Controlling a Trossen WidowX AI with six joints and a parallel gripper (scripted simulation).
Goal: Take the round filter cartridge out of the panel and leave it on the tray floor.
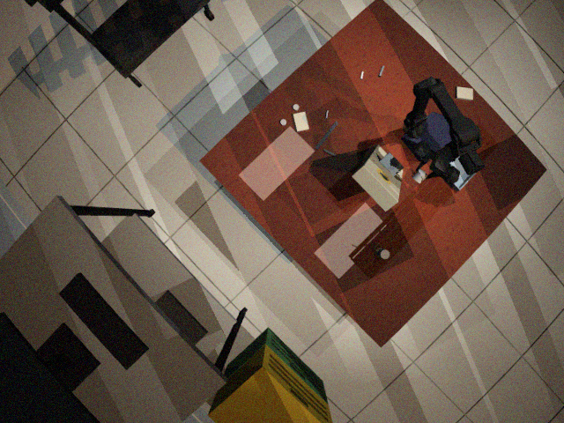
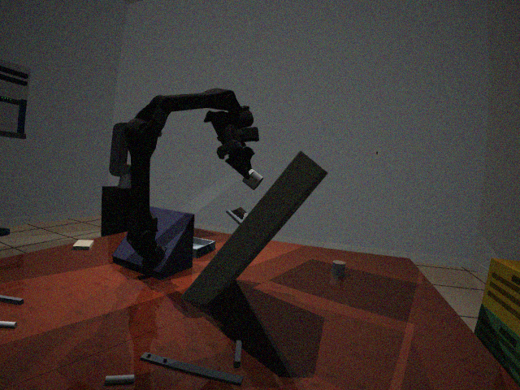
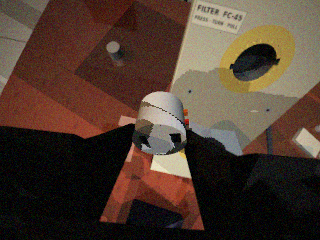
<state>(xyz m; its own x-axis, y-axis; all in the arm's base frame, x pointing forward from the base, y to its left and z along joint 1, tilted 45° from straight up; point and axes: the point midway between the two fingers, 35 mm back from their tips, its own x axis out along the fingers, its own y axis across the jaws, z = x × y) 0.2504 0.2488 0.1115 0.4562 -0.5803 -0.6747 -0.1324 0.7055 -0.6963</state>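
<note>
The grey-blue tray is 300 mm behind my gripper tip, 290 mm below it and 180 mm to the left of it. Round my gripper tip: round white filter cartridge right at my gripper tip.
</note>
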